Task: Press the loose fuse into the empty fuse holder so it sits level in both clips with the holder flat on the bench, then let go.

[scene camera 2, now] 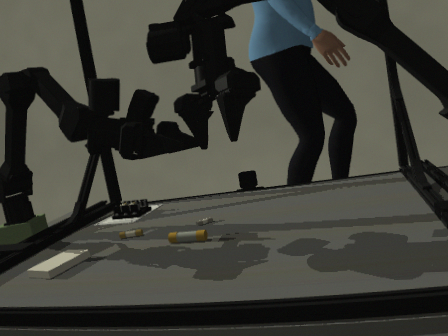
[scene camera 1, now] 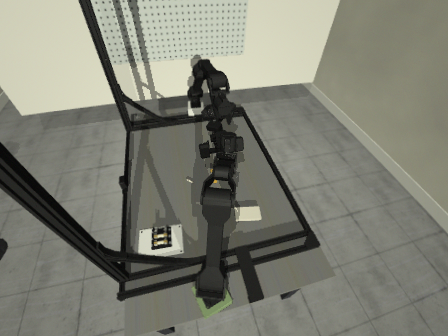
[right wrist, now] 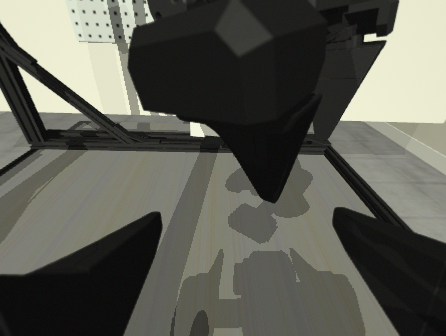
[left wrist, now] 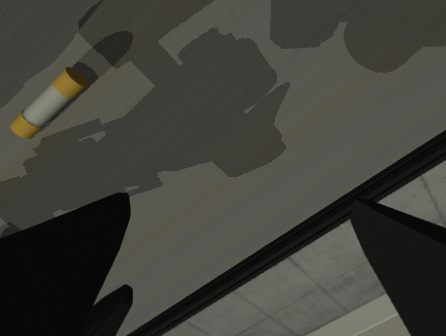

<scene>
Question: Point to an orange-capped fuse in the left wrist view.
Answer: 69,83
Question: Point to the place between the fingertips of the left gripper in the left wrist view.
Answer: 241,206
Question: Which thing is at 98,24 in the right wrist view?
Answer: A pegboard.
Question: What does the right gripper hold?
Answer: Nothing.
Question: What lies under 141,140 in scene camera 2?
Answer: The right gripper.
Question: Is the left gripper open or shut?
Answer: Open.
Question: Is the right gripper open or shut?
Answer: Open.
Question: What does the left gripper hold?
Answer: Nothing.
</scene>
